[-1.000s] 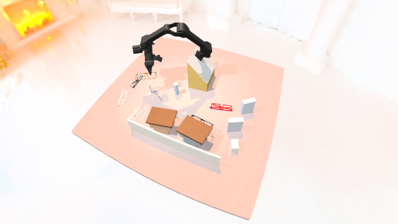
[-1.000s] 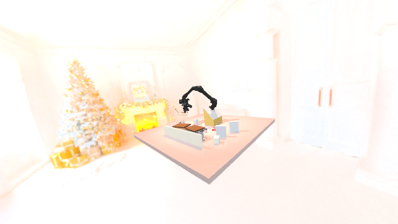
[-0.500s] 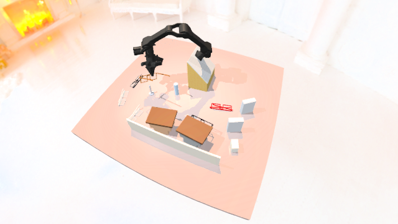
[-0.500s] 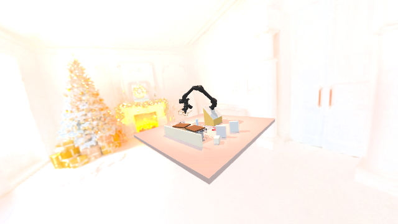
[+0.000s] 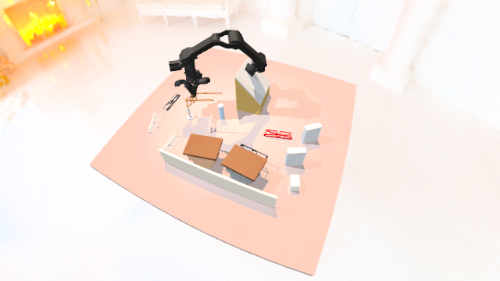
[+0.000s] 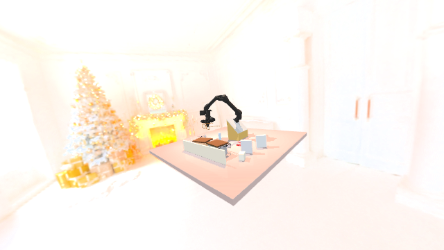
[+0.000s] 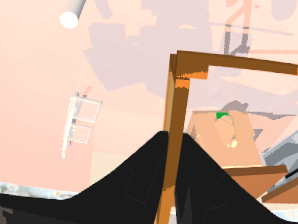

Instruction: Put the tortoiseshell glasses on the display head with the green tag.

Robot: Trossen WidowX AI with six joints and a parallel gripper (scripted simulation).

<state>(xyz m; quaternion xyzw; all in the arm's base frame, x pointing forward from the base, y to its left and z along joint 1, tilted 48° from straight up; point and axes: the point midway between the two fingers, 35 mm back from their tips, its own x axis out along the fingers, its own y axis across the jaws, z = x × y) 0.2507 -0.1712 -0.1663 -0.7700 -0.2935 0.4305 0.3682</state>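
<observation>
Now: the pale blue cylinder 50 mm behind my gripper tip, 130 mm to the left of it and 120 mm below it. Round my gripper tip: white post 60 mm to the right, 150 mm below; low white wall 360 mm ahead, 230 mm to the left, 120 mm below.
</observation>
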